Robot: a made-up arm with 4 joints.
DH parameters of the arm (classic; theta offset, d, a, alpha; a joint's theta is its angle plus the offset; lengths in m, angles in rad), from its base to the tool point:
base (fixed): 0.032 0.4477 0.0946 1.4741
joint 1: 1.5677 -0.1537 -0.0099 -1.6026
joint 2: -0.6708 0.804 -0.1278 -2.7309
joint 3: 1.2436 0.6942 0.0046 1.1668
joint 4: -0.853 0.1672 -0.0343 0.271
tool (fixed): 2.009 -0.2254 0 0
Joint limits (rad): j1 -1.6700..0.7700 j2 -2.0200..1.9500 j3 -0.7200..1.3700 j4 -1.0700..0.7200
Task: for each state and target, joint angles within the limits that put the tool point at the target. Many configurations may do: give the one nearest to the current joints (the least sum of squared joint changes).
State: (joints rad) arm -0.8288 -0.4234 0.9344 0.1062
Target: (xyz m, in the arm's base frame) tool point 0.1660 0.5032 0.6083
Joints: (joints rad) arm -1.0052 -0.4252 0.9643 0.1349
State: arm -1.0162 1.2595 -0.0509 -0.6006
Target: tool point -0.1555 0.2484 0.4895
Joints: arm -1.3121 1.3522 -0.6338 -0.8255
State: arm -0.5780 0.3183 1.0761 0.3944
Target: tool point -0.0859 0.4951 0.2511
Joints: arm -0.1216 0.6571 1.1744 0.6655
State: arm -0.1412 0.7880 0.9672 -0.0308
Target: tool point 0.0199 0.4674 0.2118
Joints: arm 0.3614 0.4842 0.7908 -0.0578
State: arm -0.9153 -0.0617 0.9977 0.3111
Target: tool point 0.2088 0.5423 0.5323
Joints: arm -1.6415 -0.1003 1.1691 0.6842
